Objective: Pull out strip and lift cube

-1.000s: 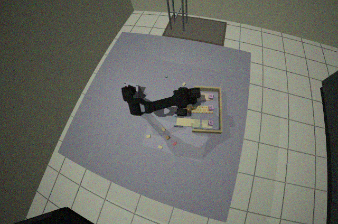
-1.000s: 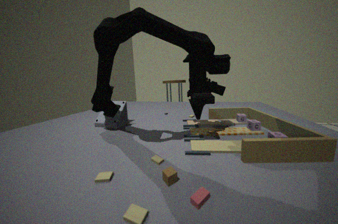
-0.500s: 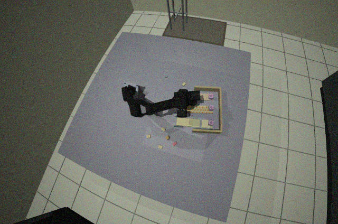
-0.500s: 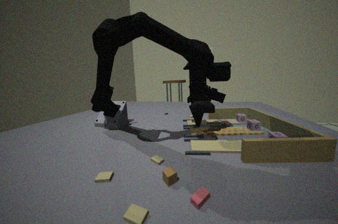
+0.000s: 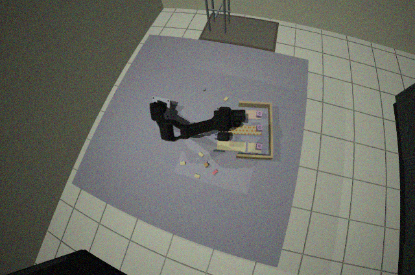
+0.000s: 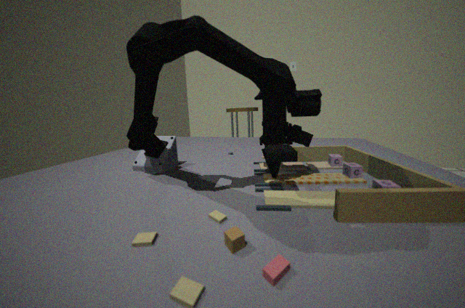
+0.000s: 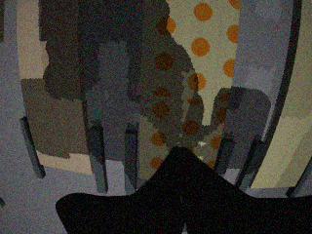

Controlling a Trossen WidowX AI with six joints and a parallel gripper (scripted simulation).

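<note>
The dotted strip lies 90 mm ahead of my gripper tip and 30 mm to the left of it. From my gripper tip the other things lie so: pink block (40 mm ahead, 250 mm to the right); then tan cube (20 mm behind, 230 mm to the right).
</note>
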